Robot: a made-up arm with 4 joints.
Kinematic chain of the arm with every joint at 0, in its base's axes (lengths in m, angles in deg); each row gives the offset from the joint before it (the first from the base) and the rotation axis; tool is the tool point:
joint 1: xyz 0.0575 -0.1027 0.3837 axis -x
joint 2: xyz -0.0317 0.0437 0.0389 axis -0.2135 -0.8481 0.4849
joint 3: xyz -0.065 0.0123 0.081 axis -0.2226 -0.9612 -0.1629
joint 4: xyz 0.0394 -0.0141 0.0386 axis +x
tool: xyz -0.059 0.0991 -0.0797
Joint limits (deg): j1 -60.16..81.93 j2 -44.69..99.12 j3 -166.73..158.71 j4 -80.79..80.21
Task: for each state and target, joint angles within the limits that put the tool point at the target. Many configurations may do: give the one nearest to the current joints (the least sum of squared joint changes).
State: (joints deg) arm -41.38 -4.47 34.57 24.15
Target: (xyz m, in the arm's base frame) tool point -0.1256 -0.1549 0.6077
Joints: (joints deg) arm -56.87 10.10 29.96 69.01
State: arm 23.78 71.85 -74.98 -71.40
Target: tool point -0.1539 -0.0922 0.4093
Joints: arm 24.40 47.19 -95.70 -41.22
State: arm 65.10 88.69 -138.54 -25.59
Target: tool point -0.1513 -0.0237 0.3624
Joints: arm 67.39 67.17 -154.53 -8.71
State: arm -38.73 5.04 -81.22 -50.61
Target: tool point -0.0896 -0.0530 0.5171
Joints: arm -19.61 -19.06 -41.85 -38.94
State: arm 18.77 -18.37 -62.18 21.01
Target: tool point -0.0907 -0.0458 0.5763
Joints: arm -24.77 3.96 -78.52 1.11
